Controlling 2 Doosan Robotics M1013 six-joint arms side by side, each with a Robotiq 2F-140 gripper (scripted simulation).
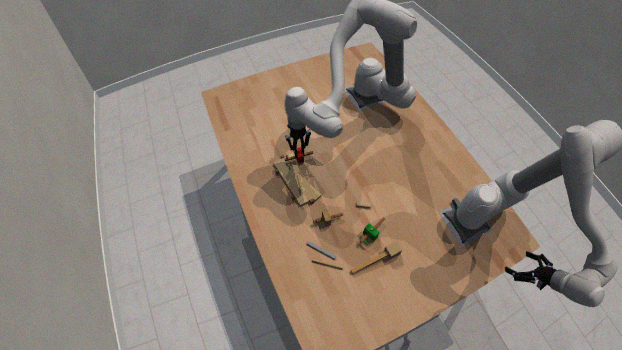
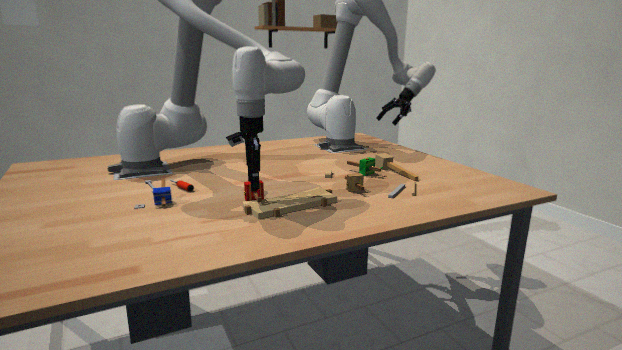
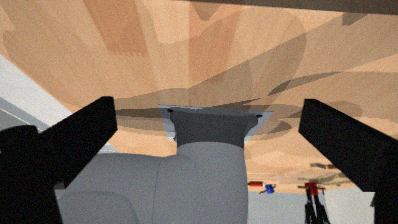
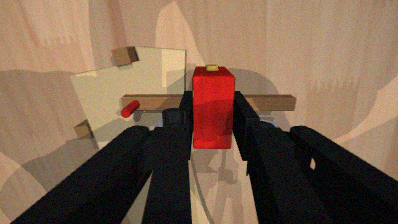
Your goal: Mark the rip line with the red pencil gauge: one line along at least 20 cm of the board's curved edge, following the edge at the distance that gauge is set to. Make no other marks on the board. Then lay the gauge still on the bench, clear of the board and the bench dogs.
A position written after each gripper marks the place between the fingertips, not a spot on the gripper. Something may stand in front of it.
In view: the left gripper (image 1: 516, 261), the right gripper (image 2: 253, 189) and a red pencil gauge (image 4: 213, 88).
The left gripper also shows in image 3 (image 3: 208, 114). The right gripper is seen too in image 4 (image 4: 211, 105).
